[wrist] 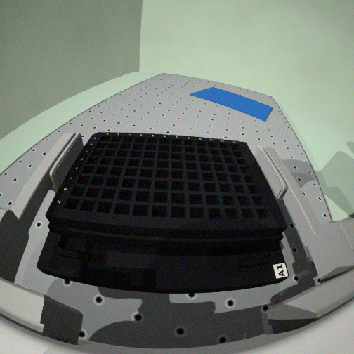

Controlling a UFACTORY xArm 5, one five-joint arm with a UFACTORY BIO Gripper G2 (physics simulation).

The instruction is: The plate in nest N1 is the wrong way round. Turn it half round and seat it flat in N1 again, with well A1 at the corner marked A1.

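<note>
The black plate (165,180), a grid of square wells, lies between the two finger pads of my gripper (170,170). The pads stand against its left and right sides, and the gripper is shut on it. Small pale marks run along its far and left edges, too small to read surely. The black nest (200,272) shows below the plate's near side, with the white A1 label (281,270) at its near right corner. The plate's near edge stands a little above the nest. The far part of the nest is hidden under the plate.
A grey deck (145,107) with rows of holes lies under the nest. A flat blue rectangle (232,102) lies on it at the far right. Dark shadows fall on the deck at the near side and right. Pale green walls stand behind.
</note>
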